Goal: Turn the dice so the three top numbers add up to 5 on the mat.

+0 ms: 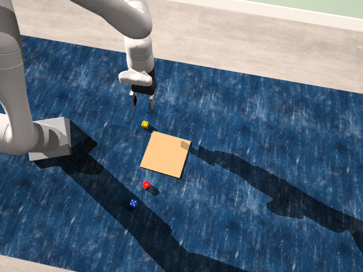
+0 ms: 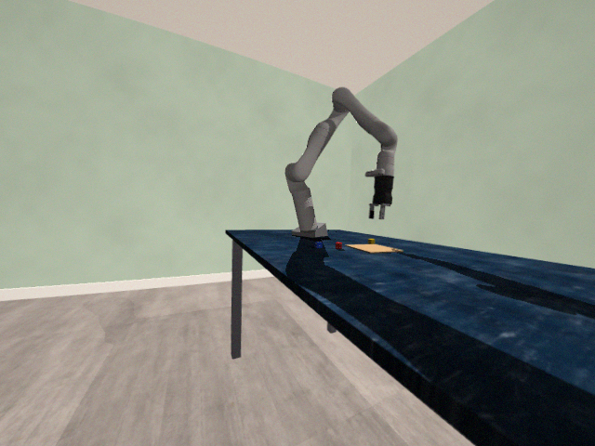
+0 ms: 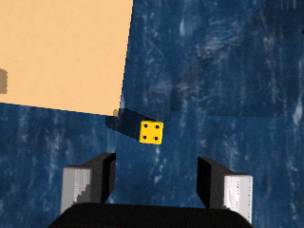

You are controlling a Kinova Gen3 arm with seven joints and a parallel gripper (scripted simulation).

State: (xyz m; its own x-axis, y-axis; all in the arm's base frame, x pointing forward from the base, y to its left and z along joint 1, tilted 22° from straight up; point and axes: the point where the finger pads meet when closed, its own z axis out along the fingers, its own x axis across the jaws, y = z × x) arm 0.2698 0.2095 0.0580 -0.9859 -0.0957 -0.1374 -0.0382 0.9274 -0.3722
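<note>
The red die lies 8 cm ahead of my hand, 24 cm to the right of it and 11 cm below it. Also, from my hand: blue die (5 cm ahead, 30 cm to the right, 11 cm below); tan mat (11 cm ahead, 11 cm to the right, 12 cm below); yellow die (1 cm ahead, 3 cm to the right, 11 cm below).
</note>
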